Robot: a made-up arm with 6 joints. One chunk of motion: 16 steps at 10 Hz.
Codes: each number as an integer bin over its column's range. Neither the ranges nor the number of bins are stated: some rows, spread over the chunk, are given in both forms.
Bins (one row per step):
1: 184 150 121 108 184 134
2: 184 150 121 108 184 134
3: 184 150 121 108 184 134
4: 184 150 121 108 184 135
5: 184 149 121 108 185 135
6: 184 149 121 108 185 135
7: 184 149 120 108 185 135
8: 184 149 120 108 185 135
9: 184 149 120 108 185 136
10: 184 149 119 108 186 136
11: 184 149 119 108 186 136
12: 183 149 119 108 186 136
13: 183 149 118 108 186 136
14: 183 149 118 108 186 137
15: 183 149 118 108 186 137
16: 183 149 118 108 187 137
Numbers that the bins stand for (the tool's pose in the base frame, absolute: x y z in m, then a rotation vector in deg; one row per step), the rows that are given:
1: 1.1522 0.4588 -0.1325 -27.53 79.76 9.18
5: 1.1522 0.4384 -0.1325 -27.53 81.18 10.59
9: 1.1522 0.4384 -0.1529 -27.53 81.18 12.00
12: 1.1318 0.4384 -0.1733 -27.53 82.59 12.00
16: 1.1318 0.4384 -0.1937 -27.53 84.00 13.41
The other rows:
2: 1.1522 0.4588 -0.1325 -27.53 79.76 9.18
3: 1.1522 0.4588 -0.1325 -27.53 79.76 9.18
4: 1.1522 0.4588 -0.1325 -27.53 79.76 10.59
6: 1.1522 0.4384 -0.1325 -27.53 81.18 10.59
7: 1.1522 0.4384 -0.1529 -27.53 81.18 10.59
8: 1.1522 0.4384 -0.1529 -27.53 81.18 10.59
10: 1.1522 0.4384 -0.1733 -27.53 82.59 12.00
11: 1.1522 0.4384 -0.1733 -27.53 82.59 12.00
13: 1.1318 0.4384 -0.1937 -27.53 82.59 12.00
14: 1.1318 0.4384 -0.1937 -27.53 82.59 13.41
15: 1.1318 0.4384 -0.1937 -27.53 82.59 13.41

